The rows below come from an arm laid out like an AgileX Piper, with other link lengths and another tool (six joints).
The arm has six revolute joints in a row. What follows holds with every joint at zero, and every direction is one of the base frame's.
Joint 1 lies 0.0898 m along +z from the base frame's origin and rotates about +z.
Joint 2 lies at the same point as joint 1 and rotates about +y.
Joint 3 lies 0.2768 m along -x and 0.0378 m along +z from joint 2 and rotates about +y.
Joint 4 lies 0.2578 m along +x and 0.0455 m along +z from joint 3 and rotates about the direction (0.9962, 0, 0.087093).
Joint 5 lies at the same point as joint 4 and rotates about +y.
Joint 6 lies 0.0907 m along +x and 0.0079 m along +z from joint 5 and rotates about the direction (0.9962, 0, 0.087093).
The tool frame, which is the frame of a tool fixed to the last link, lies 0.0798 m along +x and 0.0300 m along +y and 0.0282 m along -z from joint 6; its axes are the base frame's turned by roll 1.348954, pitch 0.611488 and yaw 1.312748 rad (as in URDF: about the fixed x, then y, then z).
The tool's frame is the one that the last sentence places.
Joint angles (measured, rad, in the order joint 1, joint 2, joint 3, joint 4, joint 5, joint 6), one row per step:
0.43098, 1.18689, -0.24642, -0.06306, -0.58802, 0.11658
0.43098, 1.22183, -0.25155, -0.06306, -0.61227, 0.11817
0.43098, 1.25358, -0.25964, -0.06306, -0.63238, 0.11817
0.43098, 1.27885, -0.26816, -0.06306, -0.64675, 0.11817
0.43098, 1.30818, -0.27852, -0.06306, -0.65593, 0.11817
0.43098, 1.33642, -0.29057, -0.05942, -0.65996, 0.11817
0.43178, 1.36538, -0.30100, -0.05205, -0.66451, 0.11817
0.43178, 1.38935, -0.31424, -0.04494, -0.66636, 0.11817
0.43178, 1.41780, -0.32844, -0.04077, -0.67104, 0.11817
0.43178, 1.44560, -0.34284, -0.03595, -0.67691, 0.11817
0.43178, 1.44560, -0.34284, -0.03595, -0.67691, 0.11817
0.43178, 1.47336, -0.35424, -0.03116, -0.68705, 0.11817
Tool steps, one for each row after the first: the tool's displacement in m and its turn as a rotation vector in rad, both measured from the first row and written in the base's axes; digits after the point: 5 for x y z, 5 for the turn. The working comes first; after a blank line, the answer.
Tool pose at each row, in the base's axes (x y z in m, rotation vector in rad; the steps are taken from these numbers as rounded here):
0.23156, 0.14834, 0.10336, 0.58362, 1.75351, 0.93775
0.23467, 0.15009, 0.09929, 0.58673, 1.75931, 0.93731
0.23815, 0.15191, 0.09624, 0.58775, 1.76315, 0.93677
0.24129, 0.15350, 0.09413, 0.58846, 1.76575, 0.93646
0.24454, 0.15509, 0.09053, 0.59094, 1.77537, 0.93193
0.24806, 0.15645, 0.08692, 0.59814, 1.78592, 0.92542
0.25124, 0.15759, 0.08259, 0.60941, 1.79723, 0.91796
0.25508, 0.15877, 0.08006, 0.61979, 1.80326, 0.91241
0.25913, 0.16031, 0.07668, 0.62695, 1.81098, 0.90684
0.26334, 0.16187, 0.07358, 0.63438, 1.81649, 0.90224
0.26334, 0.16187, 0.07358, 0.63438, 1.81649, 0.90224
0.26703, 0.16320, 0.07004, 0.64147, 1.82076, 0.89840

0.00311, 0.00175, -0.00407, 0.00008, 0.00627, 0.00056
0.00659, 0.00357, -0.00712, -0.00051, 0.00994, 0.00135
0.00973, 0.00516, -0.00923, -0.00087, 0.01244, 0.00191
0.01298, 0.00675, -0.01283, -0.00454, 0.02154, 0.00223
0.01650, 0.00811, -0.01644, -0.00748, 0.03358, -0.00060
0.01968, 0.00925, -0.02077, -0.00926, 0.04813, -0.00570
0.02352, 0.01043, -0.02330, -0.00920, 0.05791, -0.01152
0.02757, 0.01197, -0.02668, -0.01096, 0.06763, -0.01491
0.03178, 0.01353, -0.02978, -0.01153, 0.07565, -0.01886
0.03178, 0.01353, -0.02978, -0.01153, 0.07565, -0.01886
0.03547, 0.01486, -0.03332, -0.01153, 0.08249, -0.02273

